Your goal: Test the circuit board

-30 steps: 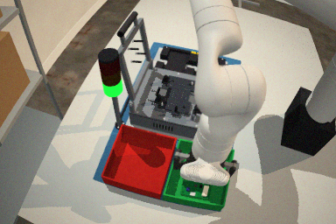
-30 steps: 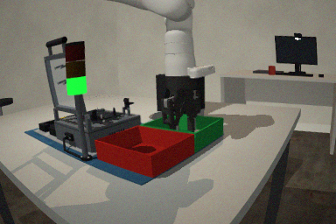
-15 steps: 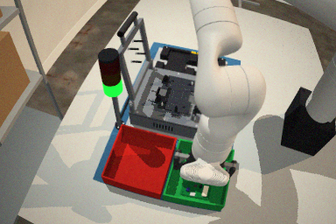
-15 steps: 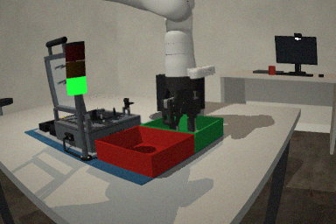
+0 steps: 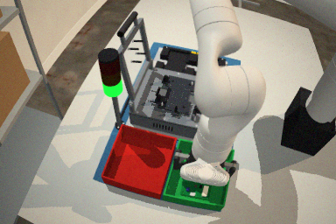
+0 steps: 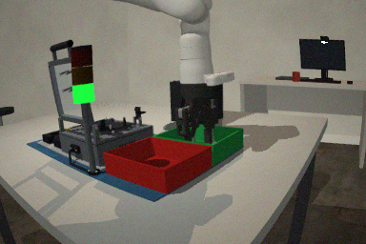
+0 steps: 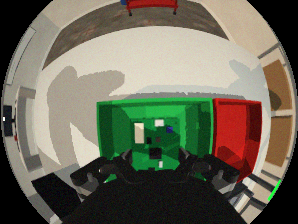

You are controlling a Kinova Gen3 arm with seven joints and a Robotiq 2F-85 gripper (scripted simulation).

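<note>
My gripper is now 10 mm above the green bin. From my hand the other things lie so: tester lid: 240 mm ahead, 170 mm to the right, 170 mm above; then green circuit board: 10 mm below; then red bin: 150 mm ahead, 20 mm to the left, 10 mm below.
</note>
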